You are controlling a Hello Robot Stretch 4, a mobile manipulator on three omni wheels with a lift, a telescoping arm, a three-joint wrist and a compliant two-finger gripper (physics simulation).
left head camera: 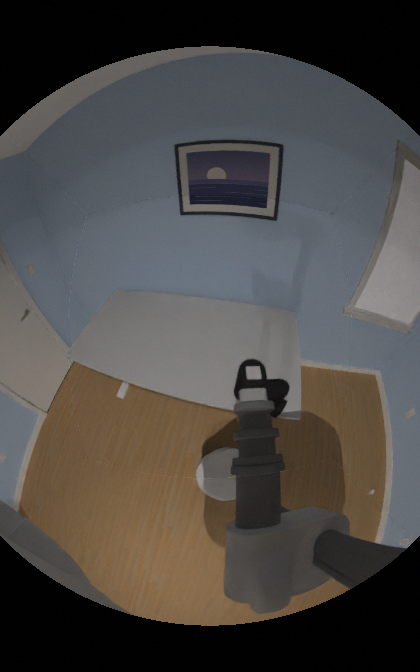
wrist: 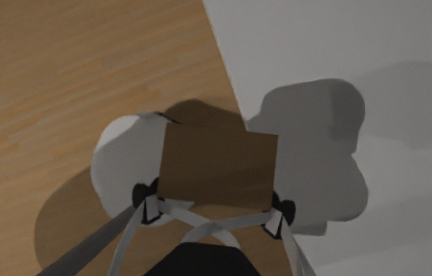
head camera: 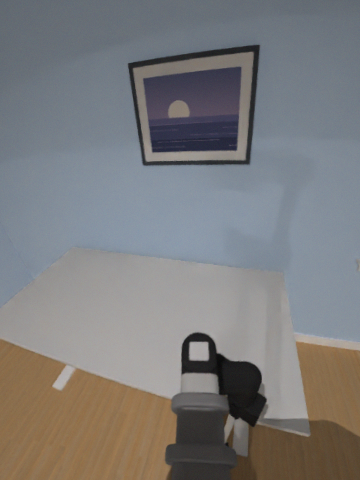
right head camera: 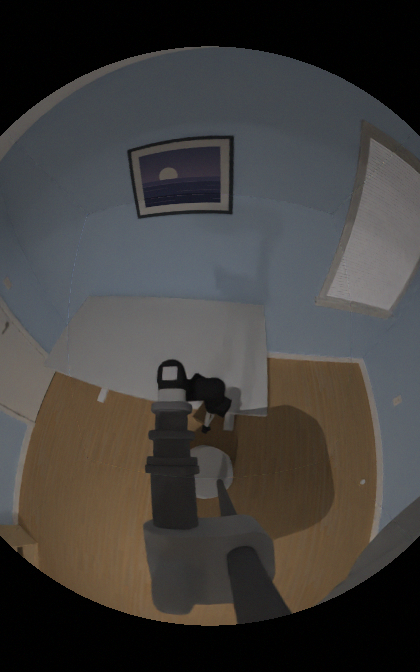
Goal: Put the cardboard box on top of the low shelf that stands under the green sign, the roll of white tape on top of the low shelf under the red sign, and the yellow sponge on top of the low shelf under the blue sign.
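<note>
The brown cardboard box is between the two fingertips of my gripper, which is shut on it. In the wrist view the fingertips press on its left and right sides. The box hangs beside the front edge of the white table, over the floor and near my round white base. In the head view the arm hides the box and most of the fingers. The roll of white tape, the yellow sponge, the low shelves and the colored signs do not show in these views.
The white table stands against the blue wall, below a framed picture. A table leg shows at its front left. A door is at left, a window at right, and wooden furniture at lower left.
</note>
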